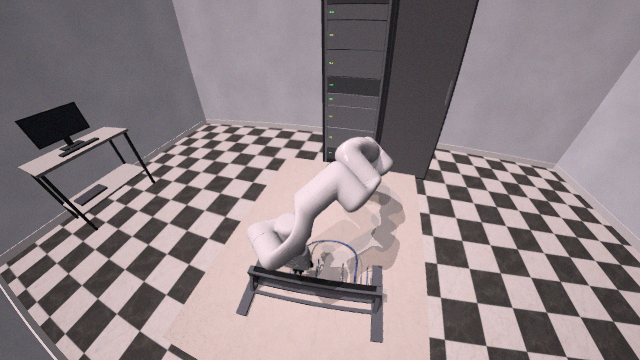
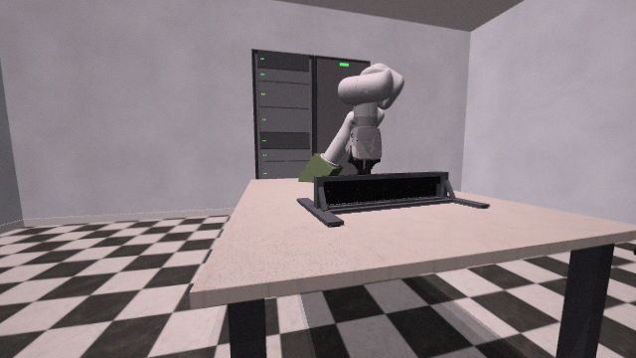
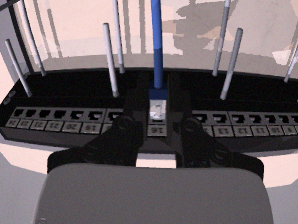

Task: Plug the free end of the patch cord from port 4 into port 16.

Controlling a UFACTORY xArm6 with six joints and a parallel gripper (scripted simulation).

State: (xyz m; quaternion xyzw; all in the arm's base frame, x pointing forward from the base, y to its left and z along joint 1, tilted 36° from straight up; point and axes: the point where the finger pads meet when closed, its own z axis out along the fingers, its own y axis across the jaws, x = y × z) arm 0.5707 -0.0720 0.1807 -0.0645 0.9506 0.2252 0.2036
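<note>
The free plug end lies 2 cm ahead of my hand and 1 cm below it.
</note>
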